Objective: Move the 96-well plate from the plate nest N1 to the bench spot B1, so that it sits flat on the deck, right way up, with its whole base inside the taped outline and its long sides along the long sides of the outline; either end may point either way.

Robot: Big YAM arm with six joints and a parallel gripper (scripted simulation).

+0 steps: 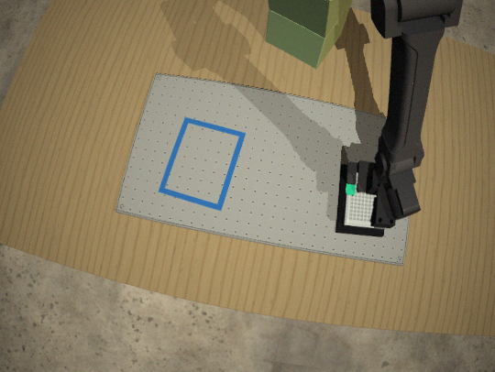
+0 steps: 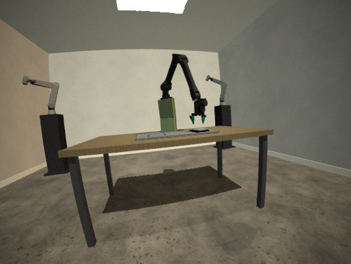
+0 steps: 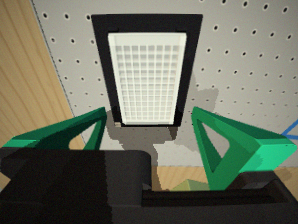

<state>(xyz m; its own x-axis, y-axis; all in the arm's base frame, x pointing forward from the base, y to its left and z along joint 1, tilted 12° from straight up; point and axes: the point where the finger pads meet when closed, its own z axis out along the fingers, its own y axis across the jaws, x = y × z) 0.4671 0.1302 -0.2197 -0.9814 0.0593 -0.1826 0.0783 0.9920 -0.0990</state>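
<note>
The white 96-well plate lies 6 cm below my hand and 1 cm ahead of it. Also, from my hand: black plate nest N1 (7 cm below, 1 cm ahead).
</note>
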